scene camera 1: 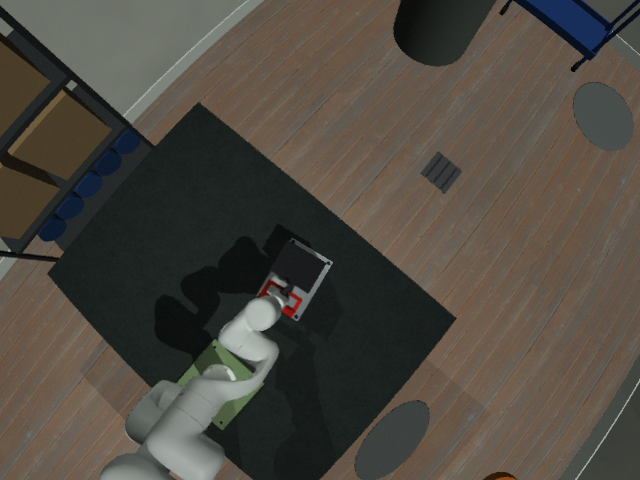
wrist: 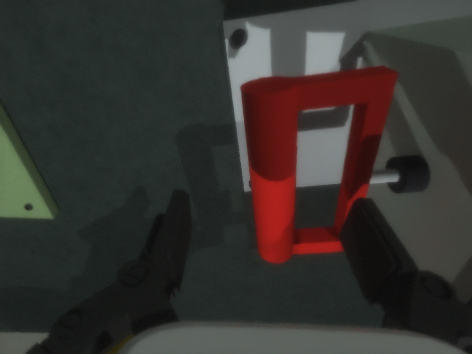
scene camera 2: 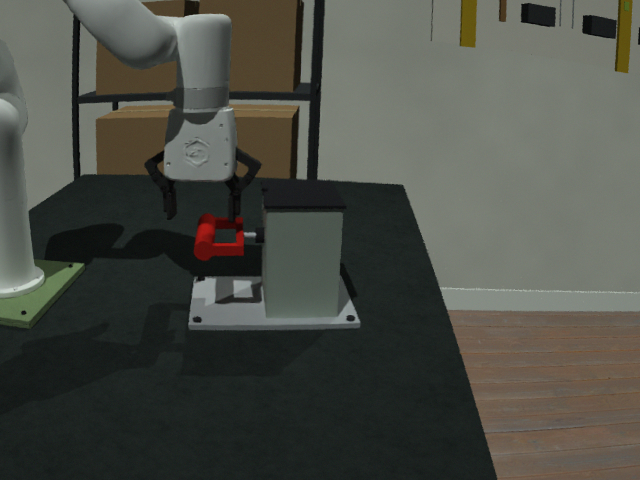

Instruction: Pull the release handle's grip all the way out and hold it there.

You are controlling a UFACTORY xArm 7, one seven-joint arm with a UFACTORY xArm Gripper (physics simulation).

Scene:
A light grey base plate [scene camera 1: 306, 297]: 1.15 m from the lens.

